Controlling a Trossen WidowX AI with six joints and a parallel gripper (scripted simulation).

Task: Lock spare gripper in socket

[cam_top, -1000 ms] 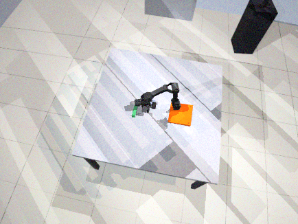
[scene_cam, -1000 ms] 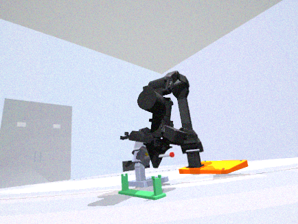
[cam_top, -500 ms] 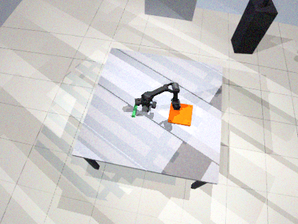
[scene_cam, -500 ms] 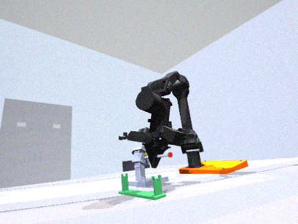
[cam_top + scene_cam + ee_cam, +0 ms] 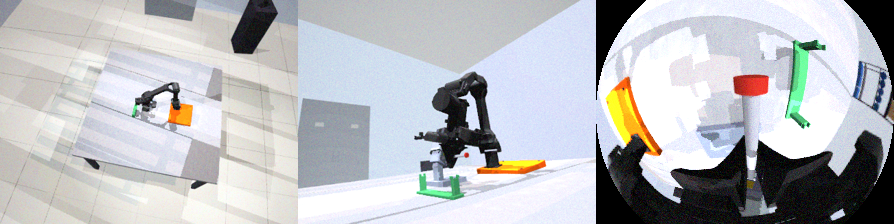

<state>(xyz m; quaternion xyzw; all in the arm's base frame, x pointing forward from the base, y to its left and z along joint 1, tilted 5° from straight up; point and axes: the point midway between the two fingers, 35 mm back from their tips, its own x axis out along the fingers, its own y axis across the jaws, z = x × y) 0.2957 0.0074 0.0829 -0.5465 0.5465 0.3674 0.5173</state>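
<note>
Now: gripper tip 2 cm past the grey mount and 5 cm to the left of it. Also, from my gripper tip: green rack (11 cm ahead, 4 cm to the left, 3 cm below); spare gripper (3 cm behind, 5 cm to the right, 7 cm above).
</note>
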